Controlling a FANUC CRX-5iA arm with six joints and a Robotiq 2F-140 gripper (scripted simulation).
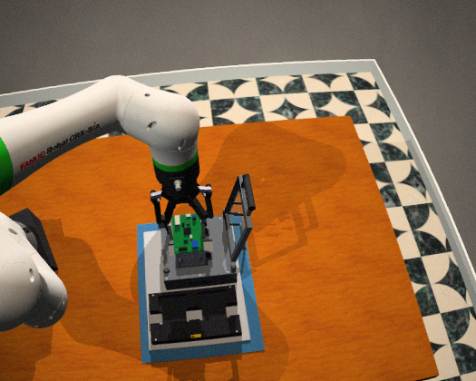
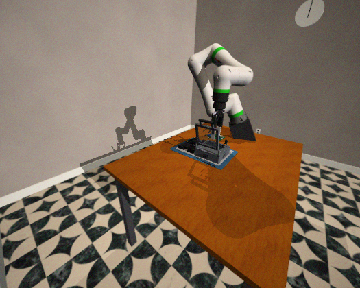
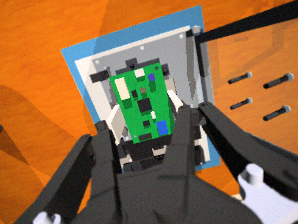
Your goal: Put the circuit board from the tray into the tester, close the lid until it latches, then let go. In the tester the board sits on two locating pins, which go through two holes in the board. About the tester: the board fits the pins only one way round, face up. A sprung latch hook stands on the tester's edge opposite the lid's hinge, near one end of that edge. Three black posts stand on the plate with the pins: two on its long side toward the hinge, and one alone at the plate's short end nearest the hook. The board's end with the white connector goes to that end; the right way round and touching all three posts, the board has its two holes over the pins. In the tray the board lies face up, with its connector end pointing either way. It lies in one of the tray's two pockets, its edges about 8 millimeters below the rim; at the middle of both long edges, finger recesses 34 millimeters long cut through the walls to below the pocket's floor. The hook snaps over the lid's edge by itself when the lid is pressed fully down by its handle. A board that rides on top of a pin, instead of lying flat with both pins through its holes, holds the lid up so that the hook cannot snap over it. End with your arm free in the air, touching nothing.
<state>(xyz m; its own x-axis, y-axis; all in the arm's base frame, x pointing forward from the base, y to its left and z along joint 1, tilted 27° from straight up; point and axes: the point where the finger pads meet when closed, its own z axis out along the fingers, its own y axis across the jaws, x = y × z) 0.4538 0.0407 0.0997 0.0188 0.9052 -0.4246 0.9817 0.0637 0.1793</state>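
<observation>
Right now my hand is 20 mm above the green circuit board. Also, from my hand: tester lid 130 mm ahead, 30 mm above; then latch hook 70 mm below, 60 mm to the left, 60 mm behind.
</observation>
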